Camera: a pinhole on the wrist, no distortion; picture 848 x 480 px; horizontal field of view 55.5 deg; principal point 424.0 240.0 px. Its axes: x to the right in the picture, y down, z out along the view. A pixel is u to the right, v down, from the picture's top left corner.
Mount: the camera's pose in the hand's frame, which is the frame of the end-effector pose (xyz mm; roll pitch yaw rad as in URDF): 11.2 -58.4 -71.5 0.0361 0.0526 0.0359
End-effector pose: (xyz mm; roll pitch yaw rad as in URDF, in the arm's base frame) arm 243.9 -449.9 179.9 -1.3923 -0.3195 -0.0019
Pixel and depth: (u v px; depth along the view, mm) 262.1 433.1 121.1
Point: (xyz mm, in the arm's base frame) 223.3 -405.1 218.4
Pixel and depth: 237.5 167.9 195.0
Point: 189.5 -341.9 272.4
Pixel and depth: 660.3 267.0 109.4
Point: 270.7 -424.6 254.9
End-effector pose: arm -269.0 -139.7 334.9 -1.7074 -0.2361 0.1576
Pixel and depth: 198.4 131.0 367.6
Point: -404.4 155.8 398.7
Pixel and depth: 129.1 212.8 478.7
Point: -476.6 256.9 341.5
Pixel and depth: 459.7 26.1 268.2
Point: -289.2 69.7 451.8
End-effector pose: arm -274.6 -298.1 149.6 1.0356 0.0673 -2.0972
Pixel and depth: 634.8 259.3 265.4
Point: -490.7 -285.2 189.6
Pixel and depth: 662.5 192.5 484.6
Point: -713.1 -262.0 258.3
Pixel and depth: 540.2 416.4 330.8
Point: -506.9 -259.2 280.0
